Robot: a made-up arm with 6 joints. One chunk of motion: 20 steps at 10 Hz.
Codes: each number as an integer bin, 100 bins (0 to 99) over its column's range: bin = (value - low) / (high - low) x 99, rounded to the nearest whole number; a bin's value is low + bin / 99 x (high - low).
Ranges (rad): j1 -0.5..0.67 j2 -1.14..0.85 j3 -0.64..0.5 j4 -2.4..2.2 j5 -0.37..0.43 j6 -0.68..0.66
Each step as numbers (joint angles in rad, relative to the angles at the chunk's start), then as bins.
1 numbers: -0.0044 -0.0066 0.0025 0.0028 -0.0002 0.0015
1 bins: 42 56 56 52 46 50
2 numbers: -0.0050 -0.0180 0.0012 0.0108 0.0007 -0.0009
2 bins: 42 56 56 52 46 50
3 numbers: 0.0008 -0.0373 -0.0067 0.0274 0.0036 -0.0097
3 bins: 42 55 55 52 46 50
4 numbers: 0.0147 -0.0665 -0.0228 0.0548 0.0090 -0.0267
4 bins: 44 53 54 53 47 48
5 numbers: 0.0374 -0.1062 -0.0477 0.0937 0.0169 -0.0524
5 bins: 45 51 51 54 48 46
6 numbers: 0.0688 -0.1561 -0.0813 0.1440 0.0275 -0.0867
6 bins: 48 49 49 55 49 44
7 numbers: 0.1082 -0.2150 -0.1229 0.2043 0.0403 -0.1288
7 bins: 51 46 45 56 51 41
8 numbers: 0.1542 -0.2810 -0.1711 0.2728 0.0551 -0.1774
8 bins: 55 43 41 58 53 37
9 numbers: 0.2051 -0.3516 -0.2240 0.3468 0.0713 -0.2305
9 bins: 60 39 36 59 55 33
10 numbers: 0.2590 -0.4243 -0.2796 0.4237 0.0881 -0.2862
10 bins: 64 36 31 61 57 29
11 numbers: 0.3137 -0.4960 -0.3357 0.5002 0.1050 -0.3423
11 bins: 69 32 26 62 59 25
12 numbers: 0.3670 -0.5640 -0.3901 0.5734 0.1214 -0.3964
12 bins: 73 29 22 64 61 21
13 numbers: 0.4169 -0.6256 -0.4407 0.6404 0.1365 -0.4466
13 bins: 78 26 17 65 63 17
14 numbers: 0.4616 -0.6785 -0.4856 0.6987 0.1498 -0.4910
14 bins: 81 23 13 67 64 14
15 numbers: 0.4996 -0.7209 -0.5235 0.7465 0.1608 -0.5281
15 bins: 85 21 10 68 66 11
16 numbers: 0.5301 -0.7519 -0.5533 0.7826 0.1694 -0.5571
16 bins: 87 19 8 68 67 9
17 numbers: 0.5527 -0.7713 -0.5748 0.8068 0.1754 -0.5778
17 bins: 89 18 6 69 67 8
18 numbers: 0.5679 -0.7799 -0.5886 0.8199 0.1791 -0.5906
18 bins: 90 18 4 69 68 7
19 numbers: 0.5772 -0.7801 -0.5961 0.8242 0.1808 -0.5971
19 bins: 91 18 4 69 68 6
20 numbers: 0.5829 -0.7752 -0.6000 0.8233 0.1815 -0.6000
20 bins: 92 18 3 69 68 6
